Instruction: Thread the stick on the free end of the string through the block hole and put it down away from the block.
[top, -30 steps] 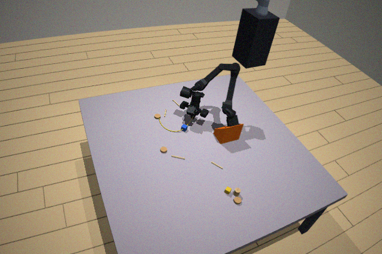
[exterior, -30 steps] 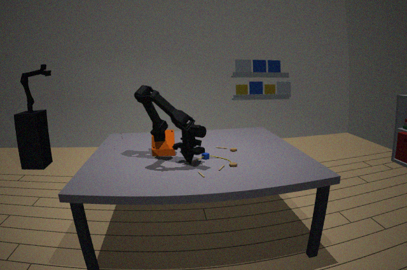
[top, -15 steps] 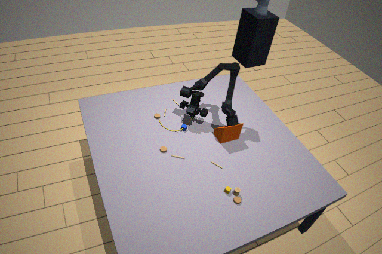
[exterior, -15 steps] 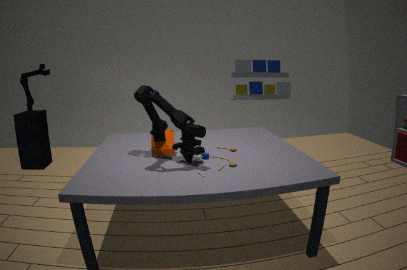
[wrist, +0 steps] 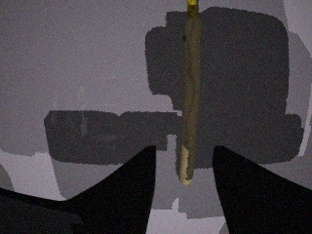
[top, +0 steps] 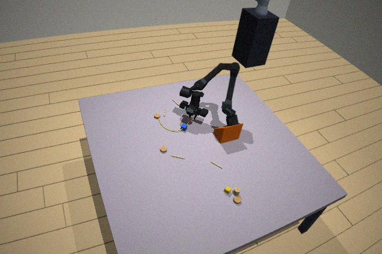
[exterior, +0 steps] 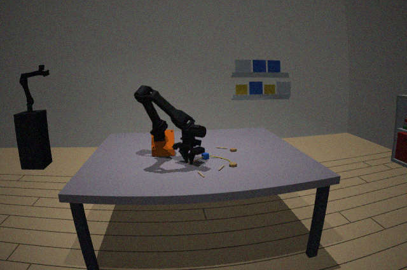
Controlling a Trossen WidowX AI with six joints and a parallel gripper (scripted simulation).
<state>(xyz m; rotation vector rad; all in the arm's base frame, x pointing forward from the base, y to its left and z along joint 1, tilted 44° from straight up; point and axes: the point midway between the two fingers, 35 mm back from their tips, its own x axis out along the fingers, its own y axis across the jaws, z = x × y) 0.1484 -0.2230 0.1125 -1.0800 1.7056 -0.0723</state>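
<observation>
Right now my gripper tip is 30 mm short of the thin wooden stick, 20 mm to the right of it and 10 mm below it. The rest, counted from my gripper tip: wooden block: 50 mm ahead, 620 mm to the left, 20 mm above; blue cube: 100 mm ahead, 70 mm to the left, 10 mm above; yellow cube: 90 mm ahead, 590 mm to the left, 10 mm above.
</observation>
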